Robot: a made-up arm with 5 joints.
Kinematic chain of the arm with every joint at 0, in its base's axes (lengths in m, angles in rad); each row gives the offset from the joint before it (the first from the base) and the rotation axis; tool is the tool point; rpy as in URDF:
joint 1: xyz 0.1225 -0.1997 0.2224 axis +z
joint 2: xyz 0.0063 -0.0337 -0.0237 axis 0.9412 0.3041 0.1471
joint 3: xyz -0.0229 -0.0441 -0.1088 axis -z
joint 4: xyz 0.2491 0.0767 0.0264 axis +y
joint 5: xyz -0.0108 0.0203 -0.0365 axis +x
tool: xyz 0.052 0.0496 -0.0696 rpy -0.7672 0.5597 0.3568
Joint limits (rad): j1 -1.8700..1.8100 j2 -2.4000..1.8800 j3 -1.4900..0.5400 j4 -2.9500..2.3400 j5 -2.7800..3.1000
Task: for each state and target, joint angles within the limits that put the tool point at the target. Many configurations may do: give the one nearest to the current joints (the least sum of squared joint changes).
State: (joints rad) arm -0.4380 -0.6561 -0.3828 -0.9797 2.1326
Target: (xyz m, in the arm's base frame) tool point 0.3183 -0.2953 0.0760
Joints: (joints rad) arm -0.7310 -0.9733 -0.3991 -0.8071 1.7730
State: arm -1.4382 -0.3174 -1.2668 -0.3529 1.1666
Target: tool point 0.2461 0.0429 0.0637
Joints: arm -1.1090 -0.1561 -1.4900 -0.3550 1.1231
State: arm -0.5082 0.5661 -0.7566 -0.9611 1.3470
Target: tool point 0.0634 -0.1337 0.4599
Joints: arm -0.2782 1.3583 -1.2202 -1.0340 1.4417
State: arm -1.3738 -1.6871 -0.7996 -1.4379 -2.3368
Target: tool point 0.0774 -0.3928 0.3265
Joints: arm -1.6947 -1.8454 -0.0474 -1.6274 -2.5898
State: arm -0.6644 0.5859 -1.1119 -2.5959 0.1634
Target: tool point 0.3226 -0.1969 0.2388
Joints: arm -1.0749 0.0934 -0.5749 -2.8982 0.1254
